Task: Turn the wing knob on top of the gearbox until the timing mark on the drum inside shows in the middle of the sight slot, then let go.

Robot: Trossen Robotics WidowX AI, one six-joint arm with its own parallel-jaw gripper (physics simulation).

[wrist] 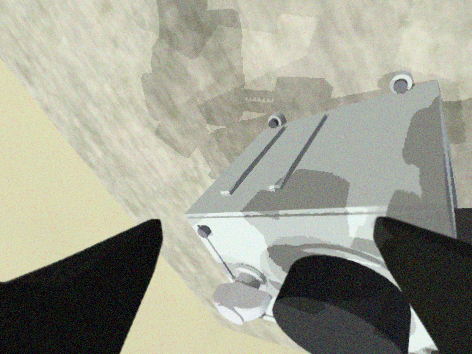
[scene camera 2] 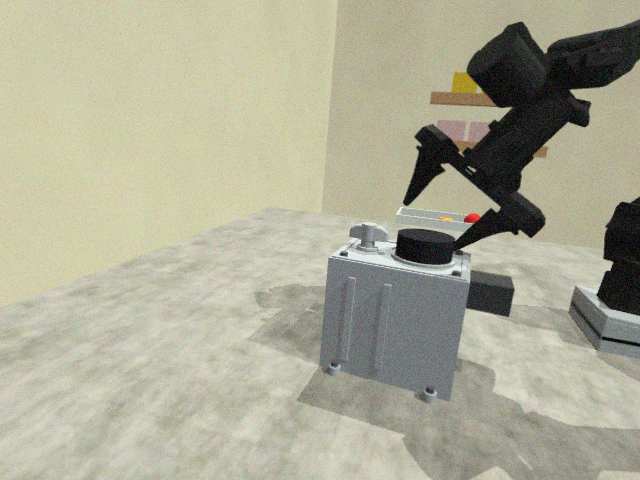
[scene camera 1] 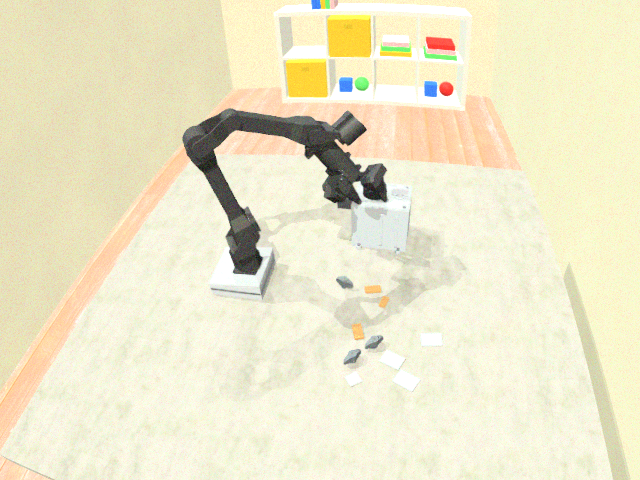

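Where they show: gripper, fingertip midpoint: [wrist: 267, 228] [scene camera 2: 426, 226] [scene camera 1: 373, 202]; arm's base at its link origin: [scene camera 2: 627, 307] [scene camera 1: 248, 265].
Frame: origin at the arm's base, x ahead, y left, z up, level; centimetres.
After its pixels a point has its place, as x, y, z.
The pale grey gearbox [scene camera 1: 382, 227] @[31.9, 16.4, 3.0] [scene camera 2: 398, 330] @[30.1, 28.9, 2.0] [wrist: 360, 150] @[27.3, 16.9, 3.8] stands upright. Its silver wing knob [scene camera 2: 368, 233] @[35.5, 23.7, 11.0] [wrist: 242, 300] @[34.7, 22.1, 11.2] is on the top, beside a wide black round cap [scene camera 2: 425, 246] @[28.7, 26.1, 11.1] [wrist: 345, 305] @[27.4, 20.0, 11.4]. My gripper [scene camera 1: 371, 199] @[29.4, 15.8, 11.2] [scene camera 2: 431, 226] @[29.4, 15.8, 11.2] [wrist: 267, 228] @[29.4, 15.8, 11.2] is open and empty, tilted over the gearbox top. In the scene camera 2 view one fingertip is low at the cap's right edge, and the other is higher, above the cap's left part. The knob is not between the fingers. The sight slot, drum and timing mark cannot be made out in these views.
A black block [scene camera 2: 491, 293] @[21.3, 25.3, 6.9] juts from the gearbox's side, towards the arm's base [scene camera 1: 240, 281] @[0.0, -5.7, -0.1]. Orange tiles [scene camera 1: 372, 289] @[31.5, 0.9, -4.2], grey stones [scene camera 1: 373, 342] @[34.2, -16.6, -2.2] and white cards [scene camera 1: 431, 339] @[47.0, -12.4, -4.6] lie in front. A shallow tray [scene camera 2: 413, 218] with a red ball [scene camera 2: 472, 218] shows behind.
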